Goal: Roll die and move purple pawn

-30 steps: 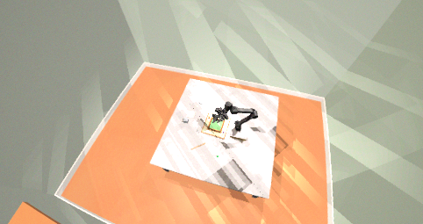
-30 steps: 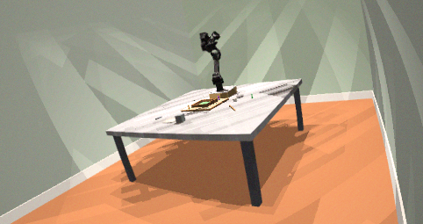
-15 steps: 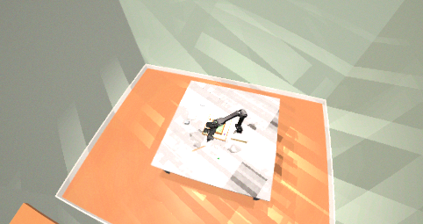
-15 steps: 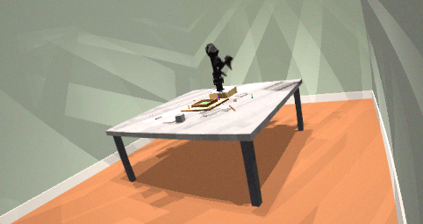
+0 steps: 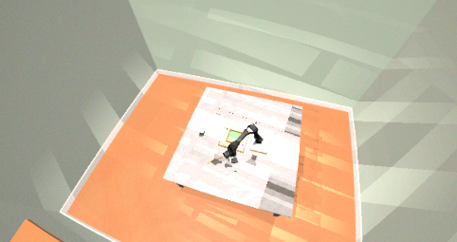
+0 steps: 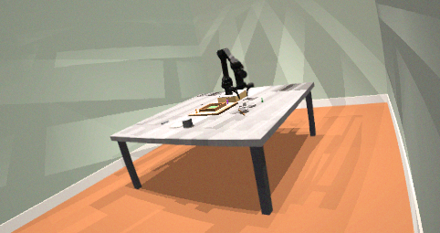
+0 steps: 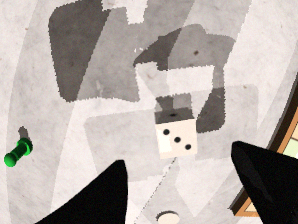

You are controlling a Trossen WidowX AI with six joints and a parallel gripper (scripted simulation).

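Right now the pale die is 40 mm below my gripper tip. From my gripper tip the other things lie so: thin wooden stick: 190 mm ahead, 30 mm to the left, 50 mm below; then green piece: 40 mm behind, 130 mm to the left, 40 mm below; then purple pawn: 80 mm behind, 160 mm to the right, 30 mm below.
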